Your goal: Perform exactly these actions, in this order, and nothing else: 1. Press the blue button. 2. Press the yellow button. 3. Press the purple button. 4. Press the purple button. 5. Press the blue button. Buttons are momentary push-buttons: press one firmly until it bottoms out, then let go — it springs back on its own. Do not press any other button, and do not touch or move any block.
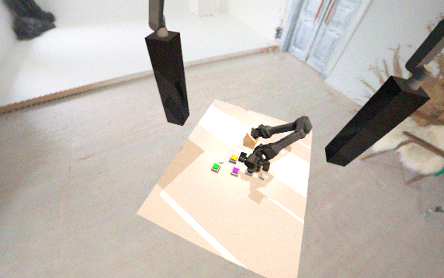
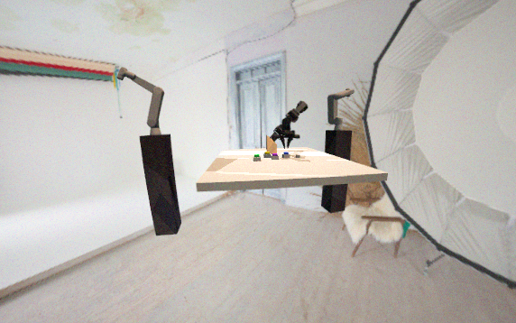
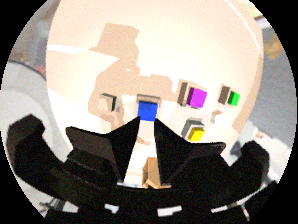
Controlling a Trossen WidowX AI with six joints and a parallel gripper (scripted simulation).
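Now: the blue button 3 cm below my gripper tip. Round my gripper tip: small grey block (9 cm to the left, 6 cm below, 1 cm ahead); then yellow button (12 cm to the right, 6 cm behind, 3 cm below); then purple button (9 cm to the right, 3 cm below, 3 cm ahead).
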